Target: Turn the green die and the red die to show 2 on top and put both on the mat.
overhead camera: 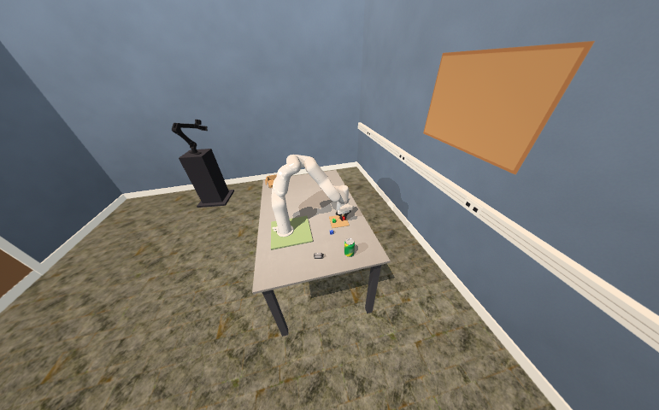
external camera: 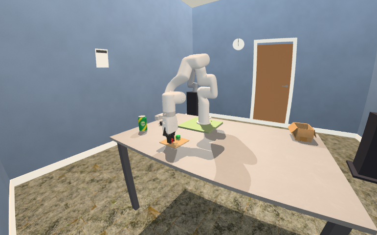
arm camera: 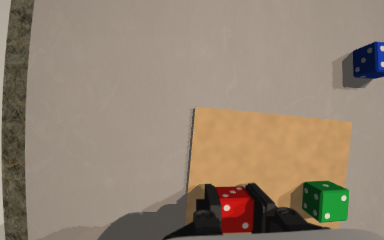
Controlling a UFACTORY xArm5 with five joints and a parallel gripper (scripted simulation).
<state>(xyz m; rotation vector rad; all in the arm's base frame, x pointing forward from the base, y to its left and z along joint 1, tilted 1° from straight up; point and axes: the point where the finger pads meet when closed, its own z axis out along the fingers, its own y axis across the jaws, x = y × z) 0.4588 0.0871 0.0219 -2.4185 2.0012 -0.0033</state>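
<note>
Right now the red die is 10 mm below my hand. Also, from my hand: blue die 110 mm behind, 140 mm to the right, 20 mm below; green die 80 mm behind, 10 mm to the right, 10 mm below; mat 40 mm behind, 10 mm to the right, 30 mm below.
</note>
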